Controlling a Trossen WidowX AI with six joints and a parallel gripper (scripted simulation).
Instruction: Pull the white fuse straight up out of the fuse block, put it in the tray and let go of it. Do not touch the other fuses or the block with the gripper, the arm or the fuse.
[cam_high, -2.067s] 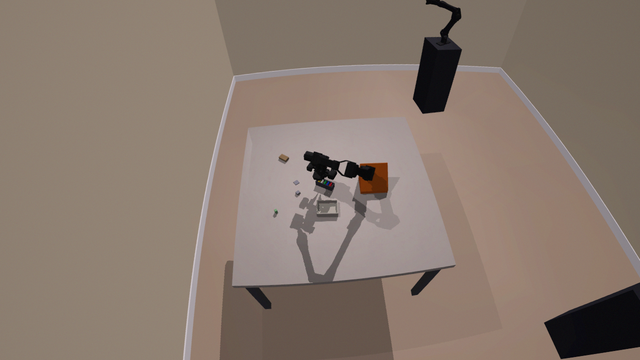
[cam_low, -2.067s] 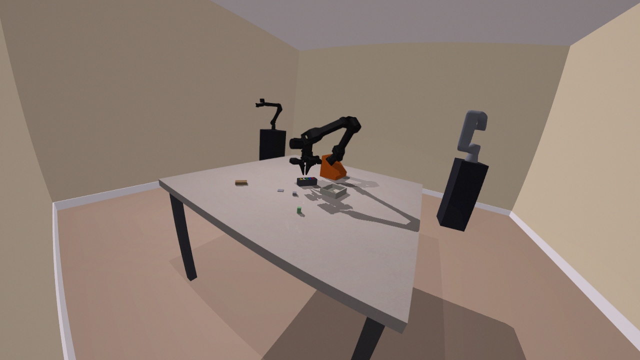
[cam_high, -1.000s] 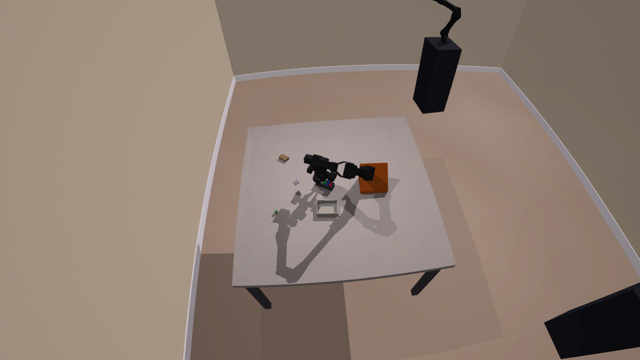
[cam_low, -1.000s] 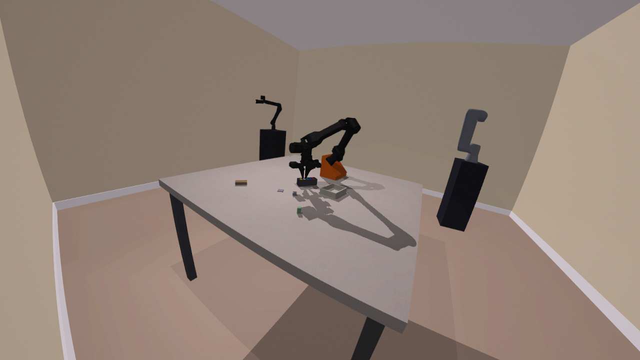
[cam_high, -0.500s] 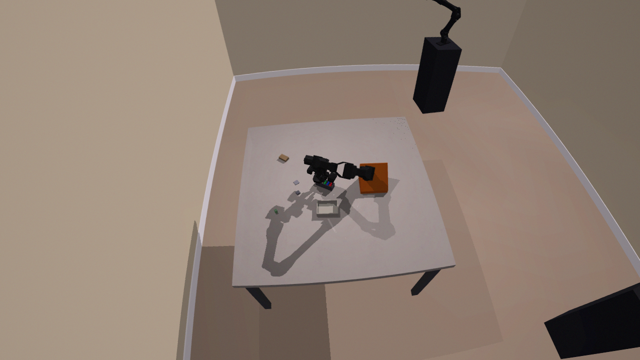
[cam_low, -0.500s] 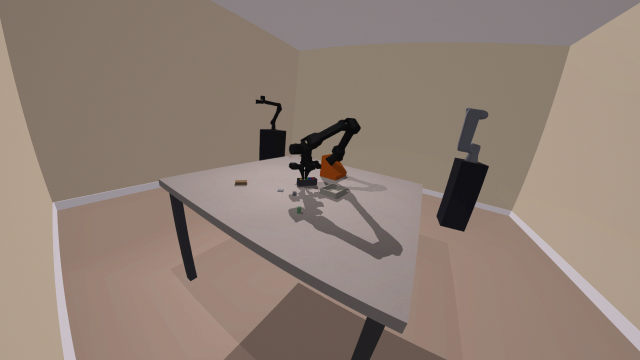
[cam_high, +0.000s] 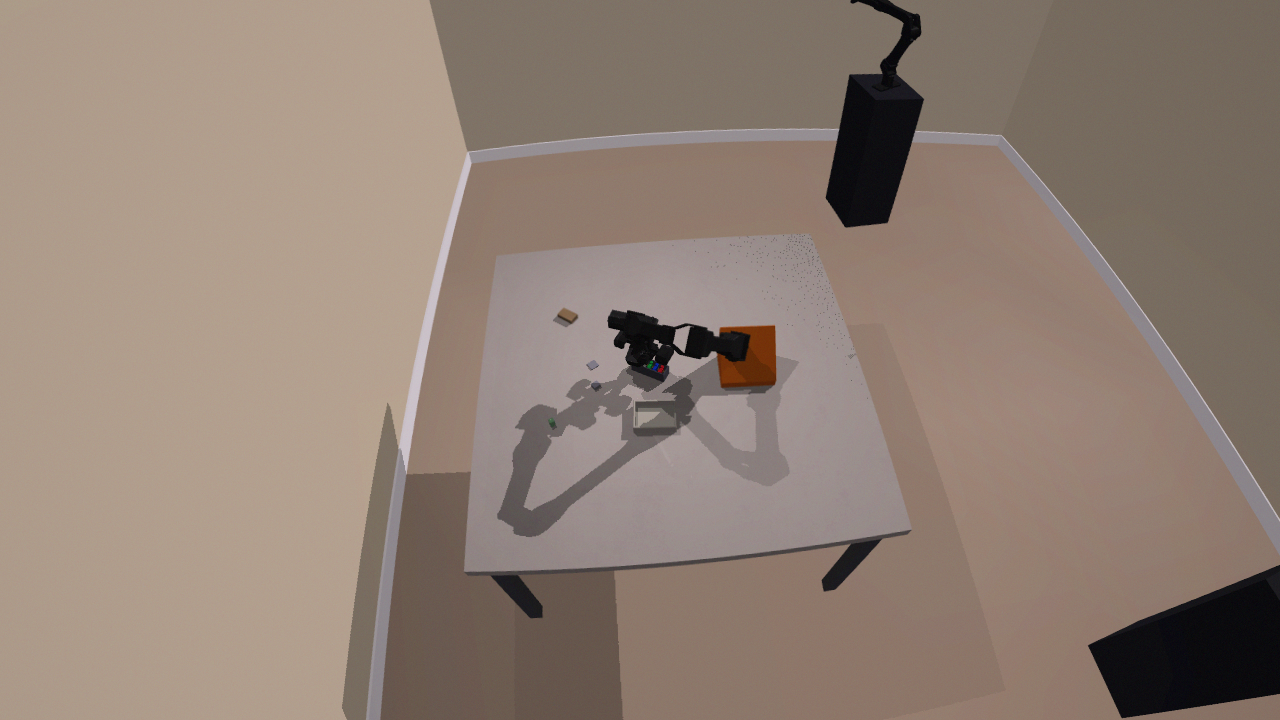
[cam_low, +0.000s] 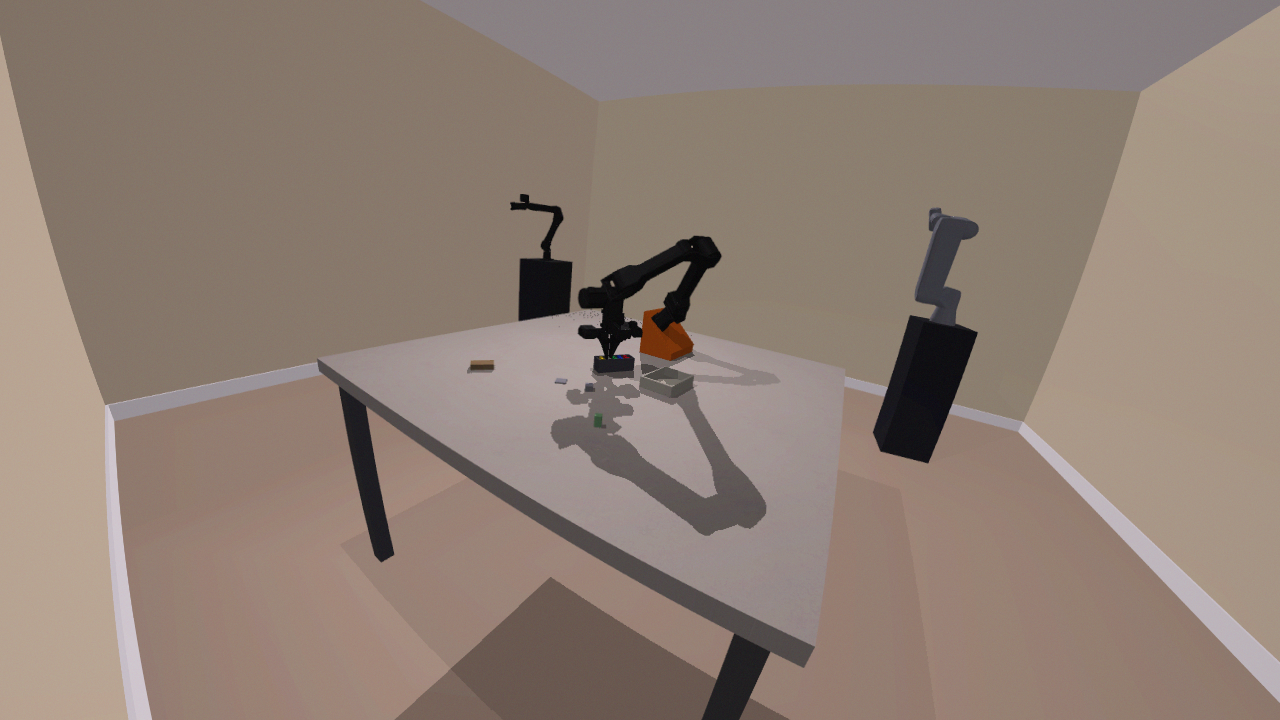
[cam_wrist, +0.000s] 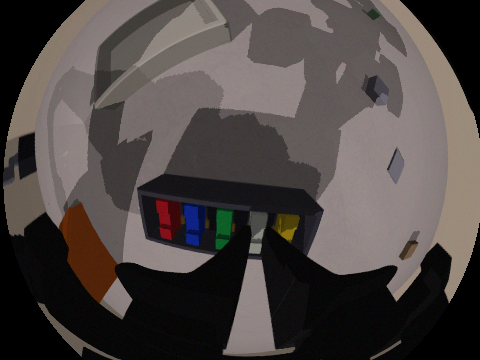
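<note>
Right now my gripper tip is 2 cm past the green fuse, 1 cm to the right of it and 1 cm above it. Also, from my gripper tip: yellow fuse (2 cm ahead, 1 cm to the right, 1 cm below); then blue fuse (3 cm behind, 2 cm to the left, 1 cm below); then white fuse (1 cm below).
</note>
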